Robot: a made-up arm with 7 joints.
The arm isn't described. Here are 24 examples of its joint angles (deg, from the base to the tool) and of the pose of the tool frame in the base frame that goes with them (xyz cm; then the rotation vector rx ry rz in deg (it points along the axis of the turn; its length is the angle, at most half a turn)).
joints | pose
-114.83 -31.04 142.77 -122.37 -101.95 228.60 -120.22 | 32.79 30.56 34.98 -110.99 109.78 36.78
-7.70 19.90 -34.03 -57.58 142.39 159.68 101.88 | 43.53 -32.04 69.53 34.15 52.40 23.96
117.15 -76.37 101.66 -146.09 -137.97 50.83 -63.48 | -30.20 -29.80 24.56 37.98 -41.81 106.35
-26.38 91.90 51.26 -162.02 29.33 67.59 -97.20 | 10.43 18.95 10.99 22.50 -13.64 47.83
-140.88 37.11 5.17 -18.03 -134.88 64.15 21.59 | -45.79 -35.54 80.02 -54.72 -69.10 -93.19
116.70 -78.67 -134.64 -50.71 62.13 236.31 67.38 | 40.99 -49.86 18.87 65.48 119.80 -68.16
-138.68 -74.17 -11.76 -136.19 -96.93 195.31 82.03 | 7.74 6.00 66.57 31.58 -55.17 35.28
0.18 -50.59 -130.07 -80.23 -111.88 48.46 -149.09 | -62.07 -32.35 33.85 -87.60 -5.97 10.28
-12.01 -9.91 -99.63 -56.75 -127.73 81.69 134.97 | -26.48 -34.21 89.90 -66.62 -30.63 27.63
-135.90 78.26 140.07 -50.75 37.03 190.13 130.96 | -30.77 -57.81 56.06 52.81 -11.65 11.00
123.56 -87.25 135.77 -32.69 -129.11 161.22 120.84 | 25.60 -65.35 5.75 91.07 -19.90 32.94
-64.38 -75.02 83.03 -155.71 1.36 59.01 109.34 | 24.74 14.42 30.51 11.86 -95.72 14.95
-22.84 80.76 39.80 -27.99 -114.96 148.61 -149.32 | 74.76 -9.49 23.69 -16.06 115.74 -59.28
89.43 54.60 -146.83 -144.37 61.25 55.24 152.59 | 23.39 -9.35 54.69 47.88 153.97 76.55
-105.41 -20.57 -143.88 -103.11 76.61 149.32 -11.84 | -7.47 56.92 46.81 -105.22 -55.38 40.55
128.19 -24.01 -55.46 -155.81 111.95 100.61 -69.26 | 12.88 28.20 36.90 -60.95 -32.04 38.04
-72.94 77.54 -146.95 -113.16 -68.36 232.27 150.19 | -14.64 -34.53 61.86 1.92 -81.07 25.16
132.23 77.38 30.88 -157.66 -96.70 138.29 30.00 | -22.35 -6.30 5.35 -70.01 128.15 -32.93
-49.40 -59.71 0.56 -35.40 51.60 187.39 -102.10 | -37.70 34.38 77.46 -31.35 -6.09 79.84
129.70 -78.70 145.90 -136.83 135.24 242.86 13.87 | 2.46 -32.85 7.84 -25.06 -67.11 -4.35
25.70 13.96 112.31 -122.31 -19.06 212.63 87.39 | -23.79 29.32 63.98 -72.77 -45.85 41.22
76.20 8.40 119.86 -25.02 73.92 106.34 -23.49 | -17.60 7.45 103.46 54.13 -58.49 71.74
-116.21 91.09 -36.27 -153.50 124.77 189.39 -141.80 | -23.51 -0.78 9.24 -56.37 97.51 73.88
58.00 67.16 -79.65 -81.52 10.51 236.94 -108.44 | 54.55 25.21 41.96 -12.43 65.21 32.58
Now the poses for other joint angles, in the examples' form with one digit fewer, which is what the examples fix.
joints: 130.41 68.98 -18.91 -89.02 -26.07 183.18 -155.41
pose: -33.5 54.7 7.5 -137.7 65.3 20.0
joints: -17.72 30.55 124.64 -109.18 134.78 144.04 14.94
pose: 7.5 39.9 61.3 -62.2 25.7 104.6
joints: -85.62 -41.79 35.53 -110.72 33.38 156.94 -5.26
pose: 24.7 -3.9 81.9 106.9 -52.2 95.0
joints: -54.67 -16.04 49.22 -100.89 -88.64 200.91 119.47
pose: 33.9 13.3 69.5 -117.3 5.7 -104.8
